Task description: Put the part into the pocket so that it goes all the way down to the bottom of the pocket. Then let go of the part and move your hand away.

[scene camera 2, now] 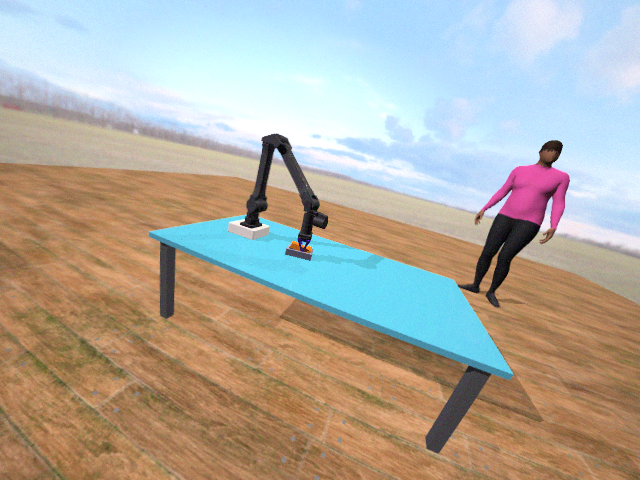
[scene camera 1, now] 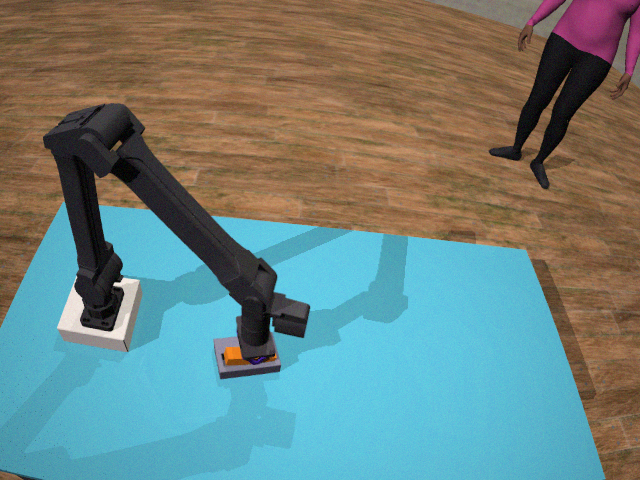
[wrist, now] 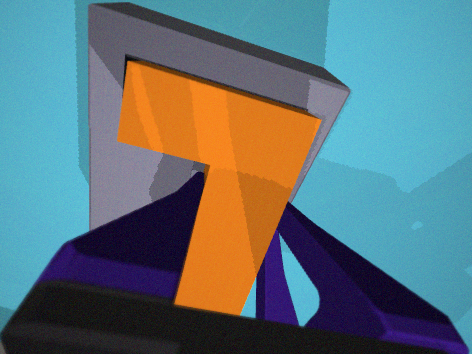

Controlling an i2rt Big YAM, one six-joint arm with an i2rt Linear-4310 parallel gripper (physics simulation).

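Frame: origin at the arm's base, x right, y down, z ahead, level; centimetres.
Seen in the pictures: gripper, between the fingertips: (scene camera 2: 302, 250) (scene camera 1: 254, 357) (wrist: 233, 192); arm's base, origin of its link: (scene camera 2: 251, 225) (scene camera 1: 103, 308).
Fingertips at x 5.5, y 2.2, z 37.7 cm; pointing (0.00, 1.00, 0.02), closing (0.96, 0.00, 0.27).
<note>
Pixels of each thing's top centre, then the offset from my fingertips to it. Level surfaces: height alone.
- orange L-shaped part, centre of its top: (wrist: 183, 267) (scene camera 1: 249, 344) (scene camera 2: 302, 243) dy -3.7, dx -1.2, dz -1.3 cm
- grey block, centre of its top: (wrist: 188, 208) (scene camera 1: 246, 351) (scene camera 2: 300, 248) dy -0.1, dx -1.3, dz -1.8 cm
- blue table, height of its surface: dy +3.5 cm
An orange L-shaped part (scene camera 1: 233, 355) (scene camera 2: 295, 245) (wrist: 215, 120) sits at the pocket of a grey block (scene camera 1: 249, 370) (scene camera 2: 298, 254) (wrist: 106, 170), roughly lined up with its outline. The part's top stands above the block's rim. In the wrist view a thin dark gap shows along the pocket's far edge, and the part's right corner overlaps the rim. How deep the part's underside sits is hidden. My gripper (scene camera 1: 257, 360) (scene camera 2: 303, 248) (wrist: 233, 192) points down over the block, its purple fingers shut on one leg of the part. The near end of that leg is hidden in the wrist view.
The block stands on a blue table (scene camera 1: 439, 361) (scene camera 2: 392, 294). The arm's white base box (scene camera 1: 93, 339) (scene camera 2: 248, 229) is to the left of the block. A person in a pink top (scene camera 1: 591, 31) (scene camera 2: 532, 193) stands on the floor beyond the table.
</note>
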